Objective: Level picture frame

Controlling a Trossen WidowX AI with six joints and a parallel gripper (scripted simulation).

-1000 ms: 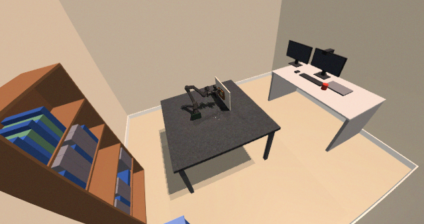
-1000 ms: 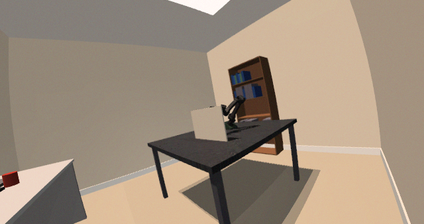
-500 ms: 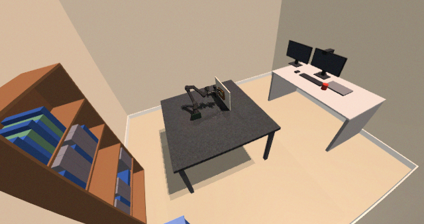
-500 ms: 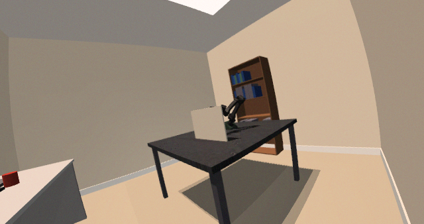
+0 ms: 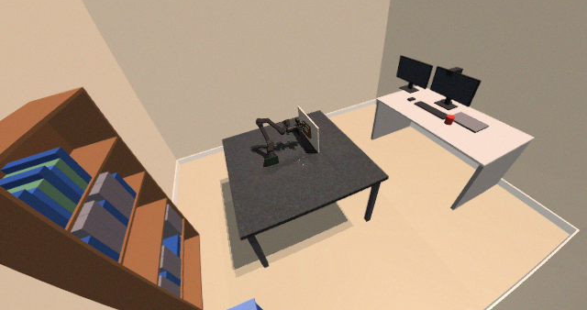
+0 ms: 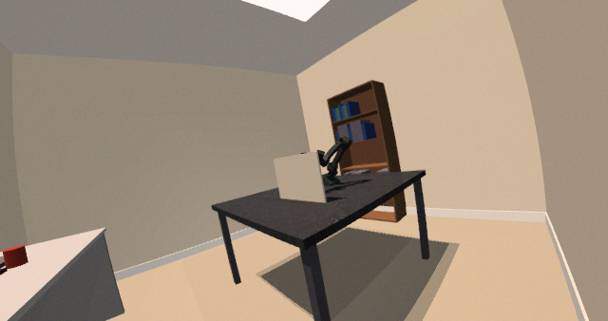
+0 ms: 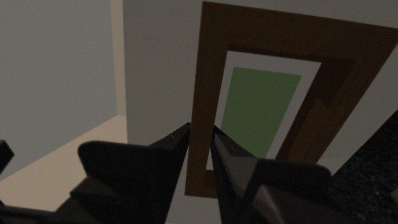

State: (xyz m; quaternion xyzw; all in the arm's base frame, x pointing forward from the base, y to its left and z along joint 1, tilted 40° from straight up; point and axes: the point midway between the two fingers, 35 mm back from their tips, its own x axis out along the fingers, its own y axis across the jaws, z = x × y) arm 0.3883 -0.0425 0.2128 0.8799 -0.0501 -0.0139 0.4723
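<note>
The picture frame lies 50 mm below my gripper tip and 10 mm to the right of it.
</note>
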